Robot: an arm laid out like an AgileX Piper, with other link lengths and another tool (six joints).
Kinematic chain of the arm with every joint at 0, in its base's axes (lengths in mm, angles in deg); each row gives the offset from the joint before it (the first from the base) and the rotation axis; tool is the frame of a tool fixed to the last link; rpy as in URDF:
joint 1: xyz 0 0 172.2 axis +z
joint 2: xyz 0 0 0 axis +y
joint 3: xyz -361.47 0 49.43 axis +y
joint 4: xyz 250.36 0 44.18 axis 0.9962 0 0.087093
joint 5: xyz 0 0 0 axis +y
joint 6: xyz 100.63 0 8.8 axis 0.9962 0 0.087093
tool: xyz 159.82 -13 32.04 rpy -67.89 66.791 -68.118
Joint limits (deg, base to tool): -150..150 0..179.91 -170..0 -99.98..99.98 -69.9..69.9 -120..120
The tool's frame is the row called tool.
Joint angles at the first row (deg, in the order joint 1, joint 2, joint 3, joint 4, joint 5, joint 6):
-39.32, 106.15, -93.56, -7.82, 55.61, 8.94
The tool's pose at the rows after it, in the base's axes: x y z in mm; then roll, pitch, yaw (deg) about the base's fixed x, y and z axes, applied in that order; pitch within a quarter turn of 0, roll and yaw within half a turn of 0:
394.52, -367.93, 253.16, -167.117, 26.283, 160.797
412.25, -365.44, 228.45, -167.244, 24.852, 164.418
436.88, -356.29, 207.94, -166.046, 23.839, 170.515
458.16, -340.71, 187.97, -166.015, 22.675, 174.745
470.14, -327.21, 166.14, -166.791, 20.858, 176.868
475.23, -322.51, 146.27, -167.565, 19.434, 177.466
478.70, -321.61, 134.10, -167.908, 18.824, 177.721
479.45, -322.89, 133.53, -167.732, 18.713, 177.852
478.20, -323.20, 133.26, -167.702, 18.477, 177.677
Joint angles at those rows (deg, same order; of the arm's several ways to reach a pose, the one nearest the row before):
-39.21, 107.88, -93.56, -5.71, 55.57, 7.10
-38.29, 110.88, -93.56, -4.88, 53.71, 4.07
-36.19, 113.56, -93.56, -4.88, 51.24, 0.45
-33.83, 115.89, -93.56, -4.69, 49.80, -1.51
-32.07, 118.15, -93.56, -4.69, 49.43, -2.19
-31.43, 120.24, -93.56, -4.69, 48.93, -2.38
-31.19, 121.63, -93.68, -4.69, 48.35, -2.47
-31.19, 121.87, -94.02, -4.90, 48.45, -2.47
-31.19, 121.87, -94.02, -5.14, 48.66, -2.19

